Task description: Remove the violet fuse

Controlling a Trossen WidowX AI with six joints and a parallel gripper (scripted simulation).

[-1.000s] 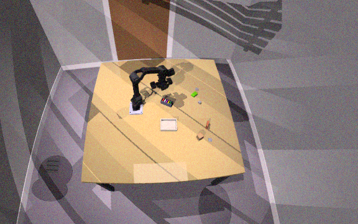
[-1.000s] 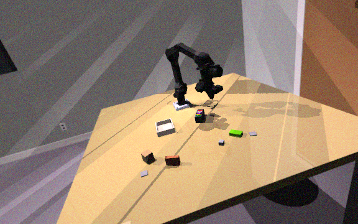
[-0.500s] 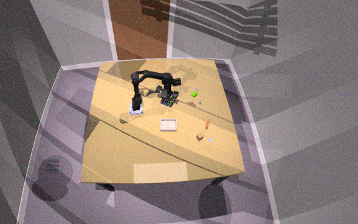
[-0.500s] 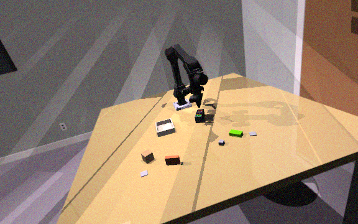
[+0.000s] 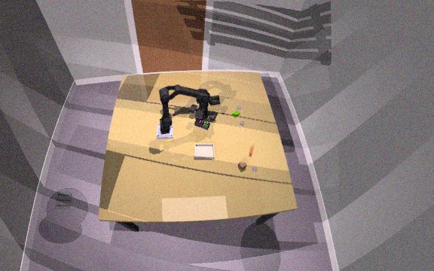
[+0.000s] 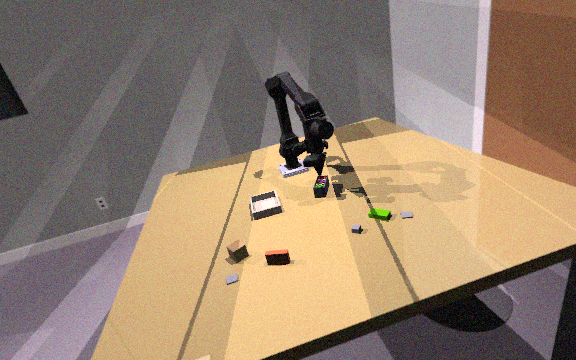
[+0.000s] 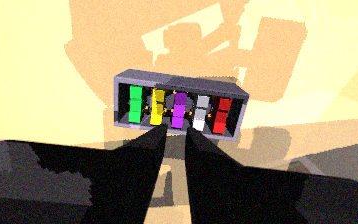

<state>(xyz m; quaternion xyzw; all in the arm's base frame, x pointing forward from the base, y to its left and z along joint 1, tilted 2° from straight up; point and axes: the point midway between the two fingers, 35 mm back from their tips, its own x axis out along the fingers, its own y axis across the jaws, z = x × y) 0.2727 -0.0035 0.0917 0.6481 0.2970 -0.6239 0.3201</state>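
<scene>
Right now the violet fuse is 40 mm below my gripper tip. Round my gripper tip: white tray (220 mm to the right, 70 mm below, 40 mm behind).
</scene>
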